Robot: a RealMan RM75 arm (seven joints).
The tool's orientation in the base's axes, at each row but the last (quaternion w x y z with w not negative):
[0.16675, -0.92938, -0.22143, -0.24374]
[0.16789, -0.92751, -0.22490, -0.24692]
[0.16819, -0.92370, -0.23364, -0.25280]
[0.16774, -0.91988, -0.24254, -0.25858]
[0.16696, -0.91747, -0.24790, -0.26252]
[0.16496, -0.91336, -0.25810, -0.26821]
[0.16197, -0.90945, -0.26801, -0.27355]
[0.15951, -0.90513, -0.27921, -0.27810]
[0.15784, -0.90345, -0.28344, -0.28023]
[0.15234, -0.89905, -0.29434, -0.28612]
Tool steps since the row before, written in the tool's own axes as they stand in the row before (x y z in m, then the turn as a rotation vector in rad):
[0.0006, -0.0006, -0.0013, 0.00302, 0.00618, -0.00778]
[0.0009, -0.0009, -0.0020, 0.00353, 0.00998, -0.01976]
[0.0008, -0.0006, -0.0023, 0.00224, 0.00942, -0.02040]
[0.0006, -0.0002, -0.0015, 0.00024, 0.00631, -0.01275]
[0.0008, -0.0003, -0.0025, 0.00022, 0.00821, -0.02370]
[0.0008, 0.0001, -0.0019, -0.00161, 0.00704, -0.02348]
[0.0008, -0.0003, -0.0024, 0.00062, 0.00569, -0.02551]
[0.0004, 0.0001, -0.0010, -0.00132, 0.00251, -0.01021]
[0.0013, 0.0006, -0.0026, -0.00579, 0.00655, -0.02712]
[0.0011, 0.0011, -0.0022, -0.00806, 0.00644, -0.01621]
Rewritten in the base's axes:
[-0.0003, 0.0002, 0.0015, 0.00246, -0.00748, 0.00677]
[-0.0005, 0.0002, 0.0023, 0.00017, -0.01558, 0.01612]
[-0.0006, -0.0002, 0.0024, -0.00135, -0.01583, 0.01605]
[-0.0002, -0.0003, 0.0016, -0.00149, -0.01066, 0.00931]
[-0.0006, -0.0006, 0.0025, -0.00484, -0.01701, 0.01779]
[-0.0001, -0.0006, 0.0020, -0.00673, -0.01666, 0.01675]
[-0.0006, -0.0005, 0.0024, -0.00676, -0.01558, 0.01987]
[-0.0001, -0.0004, 0.0010, -0.00365, -0.00707, 0.00699]
[0.0002, -0.0011, 0.0028, -0.01132, -0.01967, 0.01723]
[0.0005, -0.0013, 0.0023, -0.00826, -0.01576, 0.00725]

